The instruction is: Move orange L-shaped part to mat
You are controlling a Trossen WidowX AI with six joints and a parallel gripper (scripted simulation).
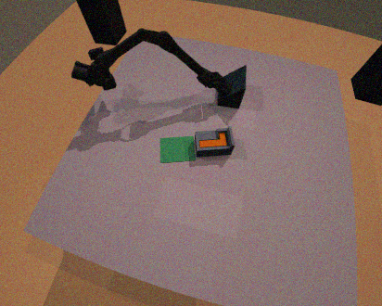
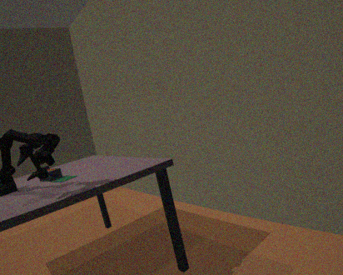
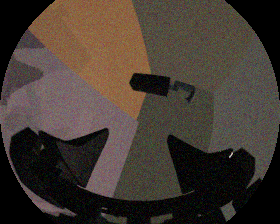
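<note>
The orange L-shaped part lies 220 mm ahead of my gripper tip, 590 mm to the left of it and 110 mm below it. Round my gripper tip: green mat: 270 mm ahead, 440 mm to the left, 170 mm below.
</note>
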